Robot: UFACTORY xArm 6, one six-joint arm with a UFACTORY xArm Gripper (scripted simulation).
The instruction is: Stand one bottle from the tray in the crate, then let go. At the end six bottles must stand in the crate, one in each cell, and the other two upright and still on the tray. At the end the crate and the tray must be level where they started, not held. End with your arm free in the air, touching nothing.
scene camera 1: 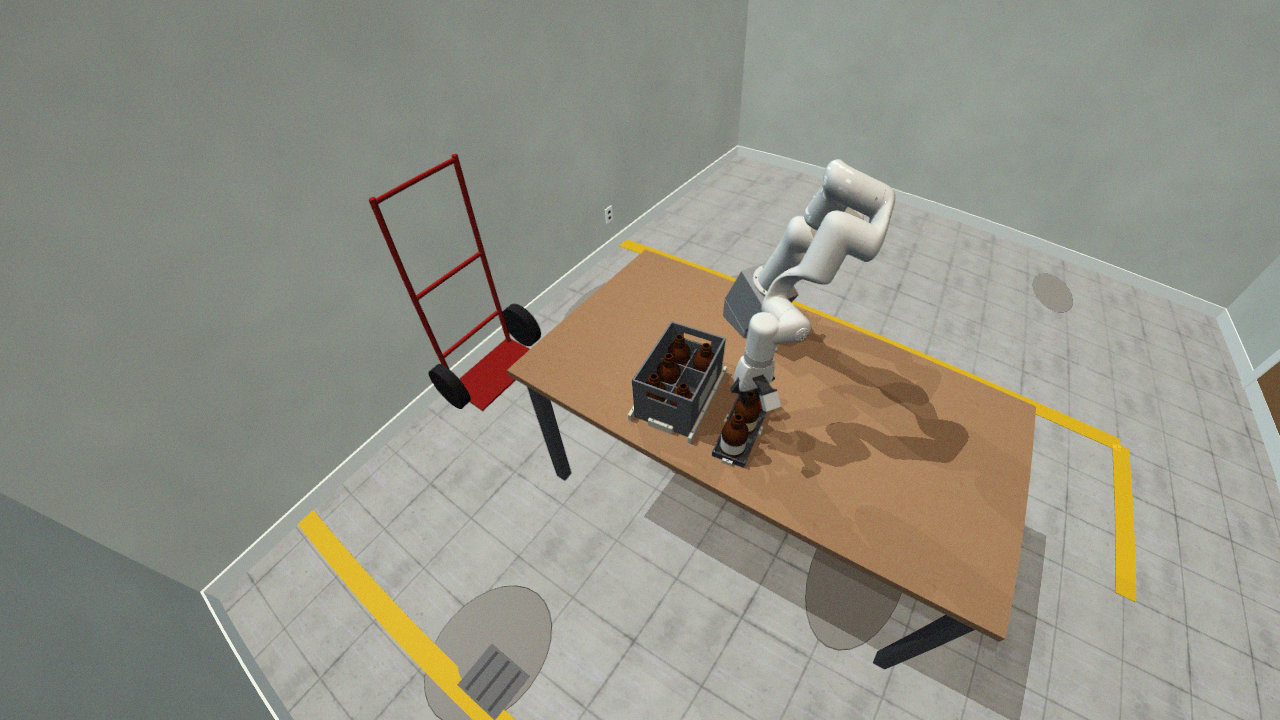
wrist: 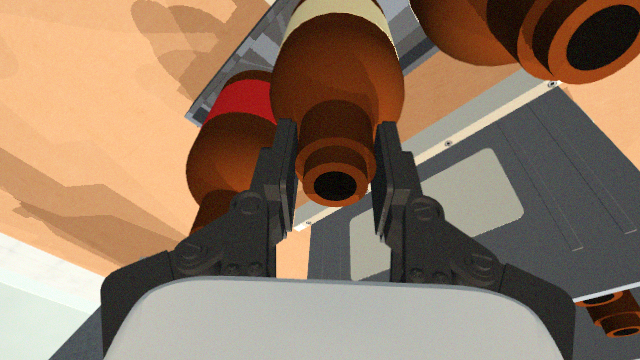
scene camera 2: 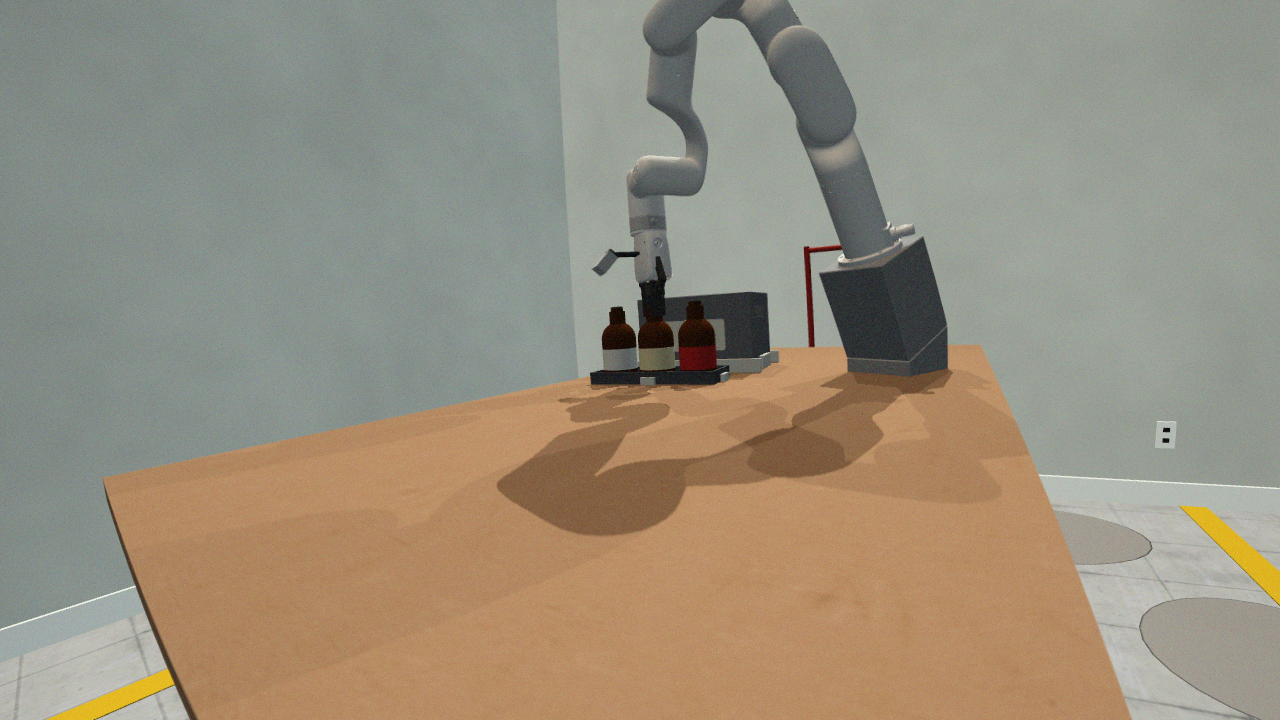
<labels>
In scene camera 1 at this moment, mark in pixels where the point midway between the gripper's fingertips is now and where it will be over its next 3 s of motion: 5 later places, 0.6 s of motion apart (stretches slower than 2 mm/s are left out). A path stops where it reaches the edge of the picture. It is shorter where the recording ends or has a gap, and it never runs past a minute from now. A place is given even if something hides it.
My gripper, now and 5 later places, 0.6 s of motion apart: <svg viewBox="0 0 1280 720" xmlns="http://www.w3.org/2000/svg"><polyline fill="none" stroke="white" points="749,399 749,398 750,393 750,390 751,389 751,386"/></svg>
</labels>
